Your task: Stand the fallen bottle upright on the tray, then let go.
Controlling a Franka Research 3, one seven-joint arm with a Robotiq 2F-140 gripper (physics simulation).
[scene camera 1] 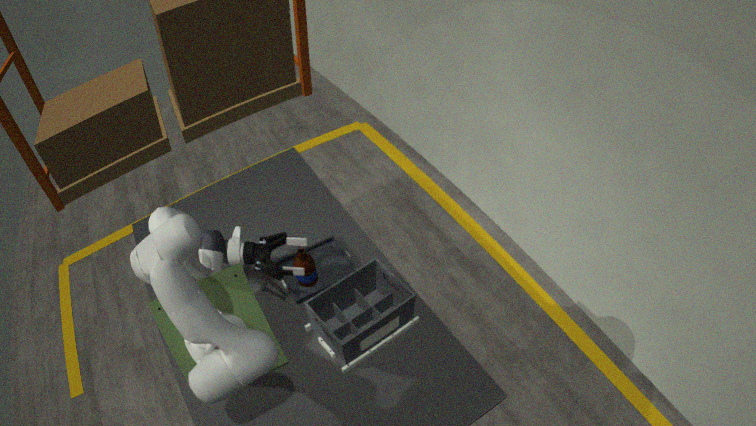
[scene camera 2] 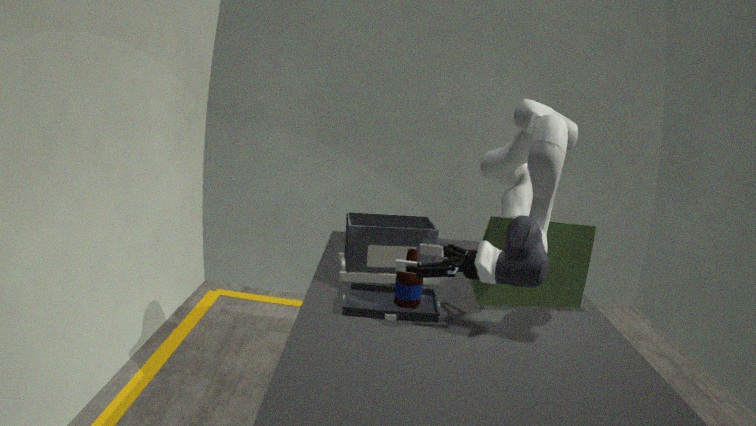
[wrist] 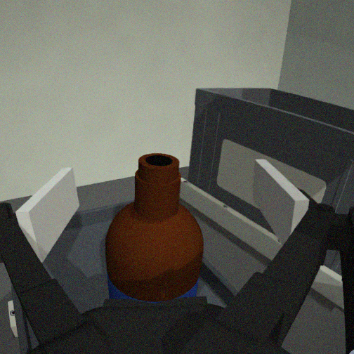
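The brown bottle [scene camera 1: 304,261] [scene camera 2: 407,292] [wrist: 155,245] with a blue band stands upright on the dark tray [scene camera 1: 323,242] [scene camera 2: 365,313] [wrist: 90,247], near one side of it in the scene camera 2 view. Its open mouth points up in the wrist view. My gripper [scene camera 1: 295,256] [scene camera 2: 418,258] [wrist: 163,183] is wide open and level, with one pale pad on each side of the bottle's upper part. In the wrist view there is a gap between each pad and the bottle. The bottle's base is hidden behind the gripper body in the wrist view.
A grey divided crate [scene camera 1: 351,349] [scene camera 2: 357,256] [wrist: 240,120] stands close beside the tray, with pale rails along its base. A green board [scene camera 1: 256,309] [scene camera 2: 568,264] lies by the arm's base. Orange rack posts [scene camera 1: 301,52] and large brown boxes [scene camera 1: 100,142] stand farther off.
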